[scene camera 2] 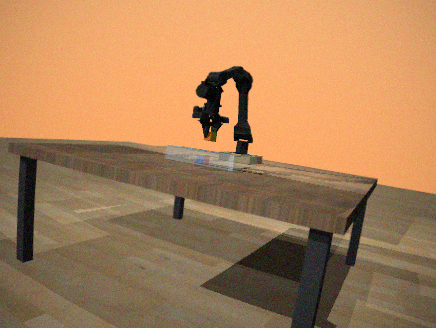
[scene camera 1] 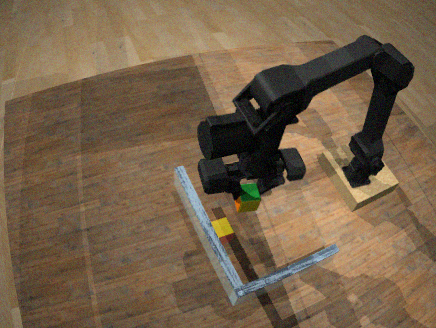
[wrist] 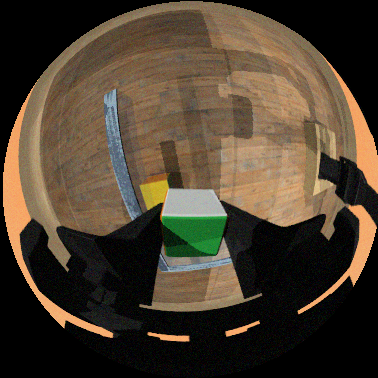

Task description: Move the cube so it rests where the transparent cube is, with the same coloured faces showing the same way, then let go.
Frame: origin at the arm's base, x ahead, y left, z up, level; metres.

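Seen in the pictures: gripper, fingertip midpoint: (scene camera 2: 208, 138) (scene camera 1: 245, 196) (wrist: 191, 206); arm's base, link origin: (scene camera 2: 241, 154) (scene camera 1: 356, 175) (wrist: 323, 166).
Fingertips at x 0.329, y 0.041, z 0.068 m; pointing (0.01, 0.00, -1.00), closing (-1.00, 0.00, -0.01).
Offsets run from my fingertips to a thing's top centre. Level surfaces: height alone.
The cube @[dx +0.000, dy +0.009, dz +0.029 m] (scene camera 1: 248, 198) (scene camera 2: 213, 136) (wrist: 194, 235) is held above the table; scene camera 1 shows green on top, yellow in front and orange at its left. The wrist view shows its green and white faces. My gripper (scene camera 1: 249, 191) (scene camera 2: 210, 133) (wrist: 191, 206) is shut on it, fingers on opposite sides. The transparent cube @[dx +0.045, dy +0.021, dz -0.069 m] (scene camera 1: 222, 228) (scene camera 2: 202, 160) (wrist: 155, 194) is on the table beside the long wall, lower left of the held cube in scene camera 1. It has yellow on top and red in front there, orange at its far side in the wrist view, and blue and red in scene camera 2.
A low blue-grey L-shaped wall (scene camera 1: 205, 225) (scene camera 2: 175, 154) (wrist: 119, 157) runs along the transparent cube's left side, with its shorter arm (scene camera 1: 290, 270) (wrist: 200, 266) across the front. The robot's pale base block (scene camera 1: 376, 192) (scene camera 2: 255, 159) (wrist: 325, 185) stands at the right on the wooden table @[dz -0.109 m] (scene camera 1: 50, 210) (scene camera 2: 150, 175).
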